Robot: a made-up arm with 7 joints.
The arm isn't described. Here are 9 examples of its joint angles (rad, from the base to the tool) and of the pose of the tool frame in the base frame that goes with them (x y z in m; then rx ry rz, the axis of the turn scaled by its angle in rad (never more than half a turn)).
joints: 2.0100 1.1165 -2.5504 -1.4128 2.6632 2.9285 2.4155
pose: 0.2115 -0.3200 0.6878 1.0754 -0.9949 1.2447
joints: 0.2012 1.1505 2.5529 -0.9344 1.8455 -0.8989 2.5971
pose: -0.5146 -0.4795 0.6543 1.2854 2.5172 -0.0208
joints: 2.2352 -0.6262 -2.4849 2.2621 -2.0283 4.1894 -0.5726
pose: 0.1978 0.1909 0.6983 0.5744 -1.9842 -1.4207
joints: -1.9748 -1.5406 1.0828 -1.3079 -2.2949 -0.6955 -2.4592
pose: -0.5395 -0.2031 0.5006 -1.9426 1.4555 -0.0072
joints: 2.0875 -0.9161 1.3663 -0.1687 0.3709 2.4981 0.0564
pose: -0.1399 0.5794 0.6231 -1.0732 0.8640 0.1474
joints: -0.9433 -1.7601 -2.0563 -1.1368 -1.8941 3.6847 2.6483
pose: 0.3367 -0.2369 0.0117 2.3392 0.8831 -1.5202
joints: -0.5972 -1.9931 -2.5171 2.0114 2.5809 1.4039 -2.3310
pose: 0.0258 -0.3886 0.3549 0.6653 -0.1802 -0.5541
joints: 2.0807 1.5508 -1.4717 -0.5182 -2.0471 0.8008 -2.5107
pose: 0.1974 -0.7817 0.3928 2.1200 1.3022 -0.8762
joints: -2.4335 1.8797 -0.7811 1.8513 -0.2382 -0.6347 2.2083
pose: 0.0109 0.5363 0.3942 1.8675 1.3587 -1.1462
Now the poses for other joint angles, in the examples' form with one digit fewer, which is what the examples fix.
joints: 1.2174 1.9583 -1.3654 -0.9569 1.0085 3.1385 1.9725
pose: -0.253 -0.498 -0.026 -1.630 1.739 0.642
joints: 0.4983 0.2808 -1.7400 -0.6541 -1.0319 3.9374 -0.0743
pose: -0.227 0.022 0.811 -1.194 1.900 -0.416
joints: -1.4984 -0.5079 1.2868 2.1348 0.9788 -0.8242 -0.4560
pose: 0.251 -0.054 0.353 -1.041 -0.482 0.746
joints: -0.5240 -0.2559 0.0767 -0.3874 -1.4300 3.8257 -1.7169
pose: -0.056 -0.081 0.890 -2.274 0.115 -0.393
